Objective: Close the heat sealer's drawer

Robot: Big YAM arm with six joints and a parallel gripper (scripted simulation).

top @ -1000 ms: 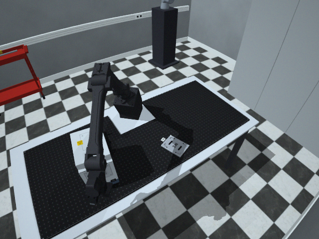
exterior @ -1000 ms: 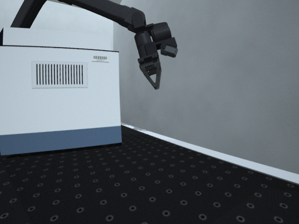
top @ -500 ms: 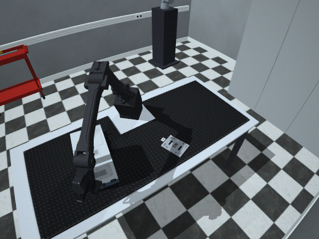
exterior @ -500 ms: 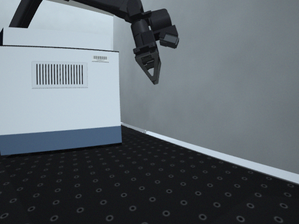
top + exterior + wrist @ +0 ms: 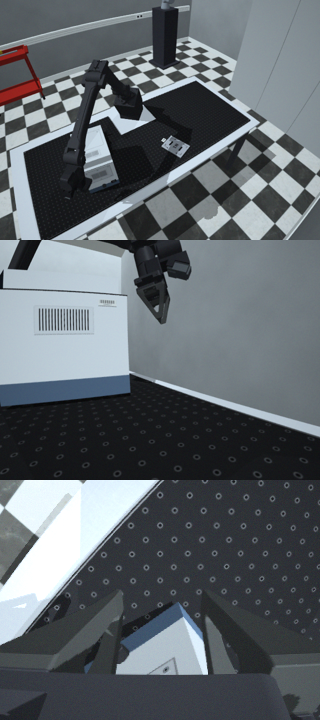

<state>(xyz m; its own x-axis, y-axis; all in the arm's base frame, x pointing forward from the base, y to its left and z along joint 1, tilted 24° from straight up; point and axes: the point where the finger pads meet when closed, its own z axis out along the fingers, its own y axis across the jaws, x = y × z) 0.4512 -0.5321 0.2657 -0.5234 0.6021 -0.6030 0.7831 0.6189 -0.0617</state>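
Right now the dark blue drawer is 400 mm behind my hand, 220 mm to the left of it and 110 mm below it. Also, from my hand: tiny tag (650 mm to the left, 190 mm below, 100 mm behind).
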